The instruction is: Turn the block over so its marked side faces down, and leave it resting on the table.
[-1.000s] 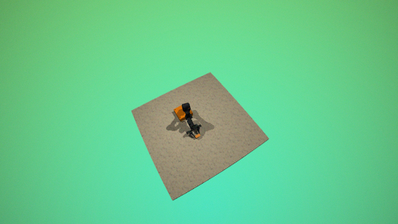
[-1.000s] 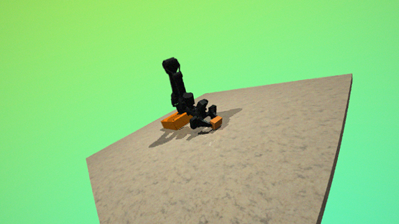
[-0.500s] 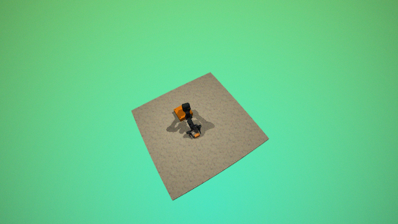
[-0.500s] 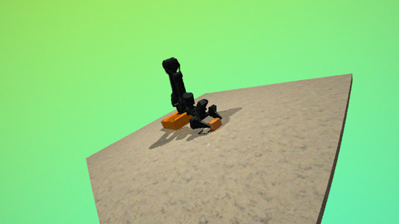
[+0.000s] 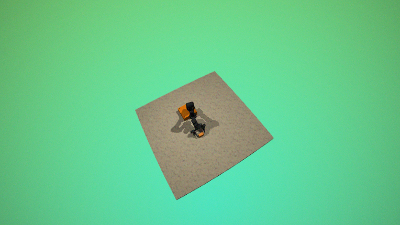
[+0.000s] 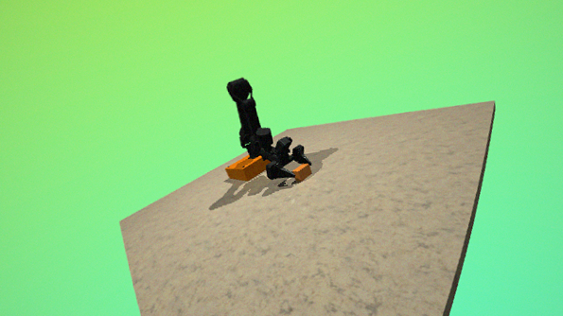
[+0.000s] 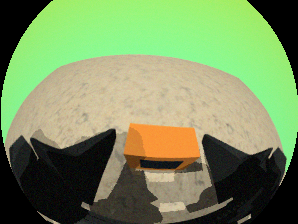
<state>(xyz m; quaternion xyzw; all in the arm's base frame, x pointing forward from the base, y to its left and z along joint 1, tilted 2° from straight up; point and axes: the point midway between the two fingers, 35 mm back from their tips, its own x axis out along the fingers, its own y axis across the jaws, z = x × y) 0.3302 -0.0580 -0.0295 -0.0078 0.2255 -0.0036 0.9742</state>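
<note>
Right now the orange block is 2 cm behind my gripper tip and 1 cm below it.
</note>
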